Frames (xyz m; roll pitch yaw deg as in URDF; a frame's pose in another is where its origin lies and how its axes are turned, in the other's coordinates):
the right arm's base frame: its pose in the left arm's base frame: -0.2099 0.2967 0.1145 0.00 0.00 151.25
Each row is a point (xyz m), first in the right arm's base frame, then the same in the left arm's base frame.
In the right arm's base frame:
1: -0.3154 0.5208 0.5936
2: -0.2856 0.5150 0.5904
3: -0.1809 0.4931 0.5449
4: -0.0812 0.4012 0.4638
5: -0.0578 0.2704 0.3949
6: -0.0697 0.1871 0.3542
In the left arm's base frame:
1: -0.1839 -0.3116 0.7081
2: -0.2072 -0.2922 0.7049
3: -0.2885 -0.2226 0.6594
4: -0.3317 -0.0941 0.5783
5: -0.2893 0.0318 0.5094
6: -0.2388 0.0991 0.4687

